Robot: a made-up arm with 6 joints. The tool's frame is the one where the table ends. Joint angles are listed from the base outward.
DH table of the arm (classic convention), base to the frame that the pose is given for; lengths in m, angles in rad. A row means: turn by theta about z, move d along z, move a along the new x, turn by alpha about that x. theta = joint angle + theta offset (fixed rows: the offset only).
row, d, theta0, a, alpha
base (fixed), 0.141, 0, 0, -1.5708
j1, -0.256, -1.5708, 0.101, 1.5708
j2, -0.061, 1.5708, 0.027, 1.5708
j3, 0, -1.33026, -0.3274, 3.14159
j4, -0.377, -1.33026, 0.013, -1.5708
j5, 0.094, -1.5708, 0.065, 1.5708
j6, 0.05, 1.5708, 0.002, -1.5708
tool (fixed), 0.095, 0, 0, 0
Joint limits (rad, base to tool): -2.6..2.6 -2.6..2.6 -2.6..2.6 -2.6..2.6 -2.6..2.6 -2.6..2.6
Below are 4 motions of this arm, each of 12 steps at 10 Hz.
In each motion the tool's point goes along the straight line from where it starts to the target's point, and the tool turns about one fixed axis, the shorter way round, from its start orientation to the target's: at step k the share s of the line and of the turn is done. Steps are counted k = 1, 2, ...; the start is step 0. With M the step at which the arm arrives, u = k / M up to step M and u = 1 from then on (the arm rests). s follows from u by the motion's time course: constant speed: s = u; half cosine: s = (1 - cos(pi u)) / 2; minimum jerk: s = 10 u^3 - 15 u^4 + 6 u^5.
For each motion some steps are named. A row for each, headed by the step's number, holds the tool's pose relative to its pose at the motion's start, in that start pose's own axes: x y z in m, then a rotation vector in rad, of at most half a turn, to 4 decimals.
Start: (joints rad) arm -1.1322 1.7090 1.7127 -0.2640 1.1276 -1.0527
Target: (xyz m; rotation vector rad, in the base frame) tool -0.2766 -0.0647 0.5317 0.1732 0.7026 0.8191
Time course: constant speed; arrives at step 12
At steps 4, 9, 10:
4: -0.0289 -0.0582 -0.0815 -0.1010 -0.4198 0.3087
9: -0.0651 -0.1310 -0.1834 -0.2273 -0.9446 0.6945
10: -0.0723 -0.1455 -0.2037 -0.2526 -1.0496 0.7717

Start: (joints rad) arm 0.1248 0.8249 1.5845 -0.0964 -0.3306 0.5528
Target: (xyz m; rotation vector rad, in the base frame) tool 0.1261 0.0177 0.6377 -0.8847 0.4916 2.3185
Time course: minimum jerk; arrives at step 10
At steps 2, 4, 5, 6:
2: 0.0097 0.0036 0.0004 -0.0080 0.0318 0.0320
4: 0.0529 0.0197 0.0022 -0.0437 0.1744 0.1752
5: 0.0834 0.0310 0.0035 -0.0688 0.2746 0.2760
6: 0.1138 0.0423 0.0048 -0.0940 0.3749 0.3767

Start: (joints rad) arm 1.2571 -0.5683 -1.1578 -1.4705 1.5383 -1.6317
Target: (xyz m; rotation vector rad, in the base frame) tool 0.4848 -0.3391 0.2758 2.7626 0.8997 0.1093
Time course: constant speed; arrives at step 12
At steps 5, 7, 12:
5: -0.1098 0.0208 -0.0402 -0.0282 -0.2633 0.1533
7: -0.1537 0.0291 -0.0563 -0.0395 -0.3686 0.2147
12: -0.2635 0.0499 -0.0965 -0.0676 -0.6320 0.3680

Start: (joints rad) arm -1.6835 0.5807 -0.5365 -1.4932 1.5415 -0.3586
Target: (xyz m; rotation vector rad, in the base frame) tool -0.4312 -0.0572 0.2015 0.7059 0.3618 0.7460
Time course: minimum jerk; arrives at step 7
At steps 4, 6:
4: -0.0974 0.0246 0.2069 0.5410 0.1890 -0.1995
6: -0.1505 0.0380 0.3198 0.8359 0.2920 -0.3082

